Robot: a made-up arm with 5 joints.
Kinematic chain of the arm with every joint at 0, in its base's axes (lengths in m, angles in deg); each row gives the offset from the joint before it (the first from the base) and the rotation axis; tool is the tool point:
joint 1: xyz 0 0 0.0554 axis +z
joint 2: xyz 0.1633 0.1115 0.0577 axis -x
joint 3: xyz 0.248 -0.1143 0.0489 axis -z
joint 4: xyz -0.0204 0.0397 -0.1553 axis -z
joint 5: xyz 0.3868 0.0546 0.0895 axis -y
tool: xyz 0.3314 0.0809 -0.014
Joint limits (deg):
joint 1: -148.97..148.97
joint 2: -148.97..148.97
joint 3: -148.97..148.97
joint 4: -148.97..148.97
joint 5: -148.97..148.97
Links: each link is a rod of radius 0.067 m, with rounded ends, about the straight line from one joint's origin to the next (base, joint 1, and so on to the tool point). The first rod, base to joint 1, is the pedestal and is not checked.
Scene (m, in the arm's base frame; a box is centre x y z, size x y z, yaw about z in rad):
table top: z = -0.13
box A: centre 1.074 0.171 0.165 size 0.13 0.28 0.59 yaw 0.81
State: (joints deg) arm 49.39 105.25 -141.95 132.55 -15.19
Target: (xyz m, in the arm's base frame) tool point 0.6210 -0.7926 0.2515
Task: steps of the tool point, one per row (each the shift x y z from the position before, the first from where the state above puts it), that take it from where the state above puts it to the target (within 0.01 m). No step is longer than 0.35 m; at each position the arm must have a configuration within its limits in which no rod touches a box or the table.
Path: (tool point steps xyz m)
1: 0.0954 -0.0803 0.2012
2: 0.0291 -0.1121 0.1869
3: -0.0323 -0.1236 0.1541
4: -0.0792 -0.1182 0.1093
5: 0.1604 -0.2481 -0.1358
6: 0.0469 -0.2594 -0.1696
7: -0.0556 -0.2214 -0.1844
8: -0.1283 -0.1498 -0.1792
9: -0.0567 -0.1556 0.1051
10: -0.0772 -0.1231 0.1070

